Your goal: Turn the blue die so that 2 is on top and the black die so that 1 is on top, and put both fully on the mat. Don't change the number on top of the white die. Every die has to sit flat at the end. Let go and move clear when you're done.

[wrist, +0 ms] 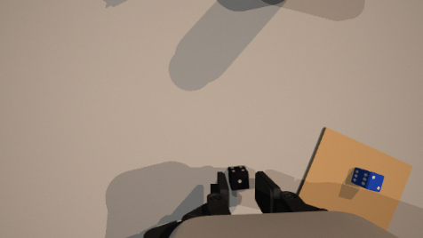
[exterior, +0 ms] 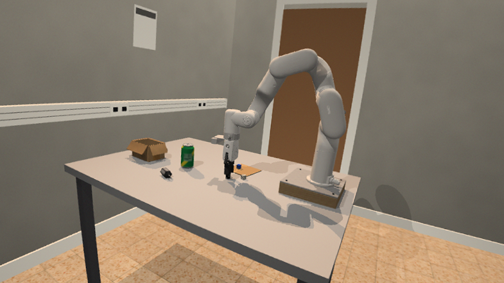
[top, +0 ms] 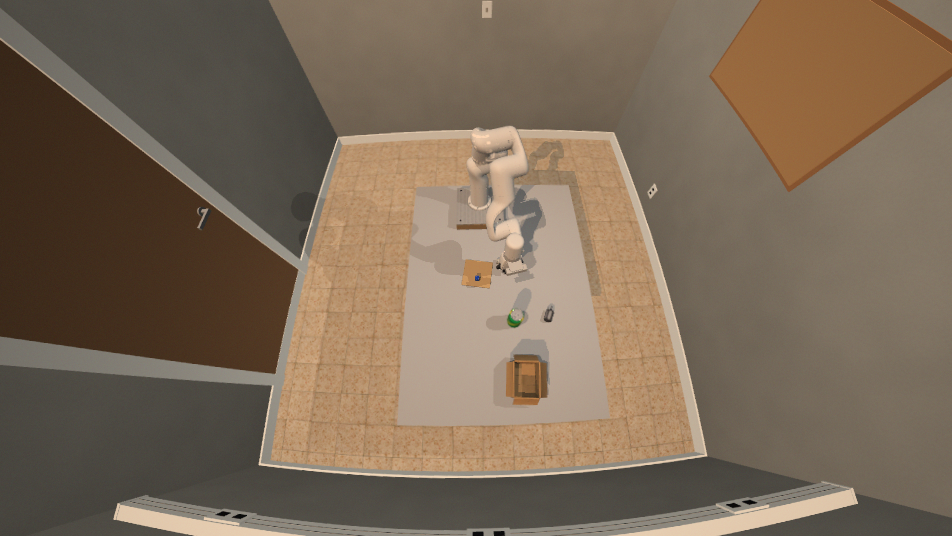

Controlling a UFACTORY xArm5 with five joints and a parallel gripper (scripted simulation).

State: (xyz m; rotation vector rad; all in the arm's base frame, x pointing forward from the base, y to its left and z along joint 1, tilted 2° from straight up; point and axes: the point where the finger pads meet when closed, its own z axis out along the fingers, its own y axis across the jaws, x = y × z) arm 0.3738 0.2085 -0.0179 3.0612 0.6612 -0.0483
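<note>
Now: the black die 4 cm below my hand. Round my hand: white die 5 cm behind, 6 cm to the right, 4 cm below; then mat 3 cm ahead, 15 cm to the right, 4 cm below; then blue die 6 cm ahead, 15 cm to the right, 3 cm below.
</note>
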